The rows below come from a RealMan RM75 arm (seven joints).
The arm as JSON. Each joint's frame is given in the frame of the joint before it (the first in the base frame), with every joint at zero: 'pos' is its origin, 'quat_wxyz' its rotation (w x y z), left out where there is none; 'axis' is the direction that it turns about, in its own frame. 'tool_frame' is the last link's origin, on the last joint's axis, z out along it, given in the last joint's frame.
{
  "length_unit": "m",
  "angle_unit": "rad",
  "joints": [
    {
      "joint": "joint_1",
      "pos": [
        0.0,
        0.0,
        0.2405
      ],
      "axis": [
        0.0,
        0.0,
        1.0
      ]
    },
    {
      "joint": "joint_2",
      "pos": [
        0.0,
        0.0,
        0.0
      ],
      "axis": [
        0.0,
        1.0,
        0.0
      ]
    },
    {
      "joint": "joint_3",
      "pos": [
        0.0,
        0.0,
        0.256
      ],
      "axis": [
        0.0,
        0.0,
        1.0
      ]
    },
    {
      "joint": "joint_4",
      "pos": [
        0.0,
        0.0,
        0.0
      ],
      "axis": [
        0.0,
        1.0,
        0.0
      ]
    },
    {
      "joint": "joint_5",
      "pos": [
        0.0,
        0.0,
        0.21
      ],
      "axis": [
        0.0,
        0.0,
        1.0
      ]
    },
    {
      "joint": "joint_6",
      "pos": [
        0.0,
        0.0,
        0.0
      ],
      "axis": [
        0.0,
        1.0,
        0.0
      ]
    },
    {
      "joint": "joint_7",
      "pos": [
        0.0,
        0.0,
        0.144
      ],
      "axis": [
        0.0,
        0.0,
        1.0
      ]
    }
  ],
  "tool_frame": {
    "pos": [
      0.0,
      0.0,
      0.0
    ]
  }
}
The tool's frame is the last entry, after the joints.
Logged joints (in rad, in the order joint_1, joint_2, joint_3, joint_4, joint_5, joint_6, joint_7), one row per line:
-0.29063 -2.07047 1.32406 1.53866 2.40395 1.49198 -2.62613
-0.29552 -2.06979 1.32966 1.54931 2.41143 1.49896 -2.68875
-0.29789 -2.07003 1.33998 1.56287 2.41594 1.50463 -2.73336
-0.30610 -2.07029 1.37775 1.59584 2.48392 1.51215 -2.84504
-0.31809 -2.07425 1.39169 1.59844 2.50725 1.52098 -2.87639
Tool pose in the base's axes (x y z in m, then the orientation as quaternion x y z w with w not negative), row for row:
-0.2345 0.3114 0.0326 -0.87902 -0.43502 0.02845 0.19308
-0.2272 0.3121 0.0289 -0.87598 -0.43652 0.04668 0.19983
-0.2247 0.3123 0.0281 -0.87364 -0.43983 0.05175 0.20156
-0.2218 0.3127 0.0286 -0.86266 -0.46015 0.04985 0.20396
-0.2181 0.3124 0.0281 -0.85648 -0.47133 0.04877 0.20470
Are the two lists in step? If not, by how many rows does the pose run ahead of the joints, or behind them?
The pose runs 2 rows behind the joints: the pose in row i belongs to the joints in row i - 2.
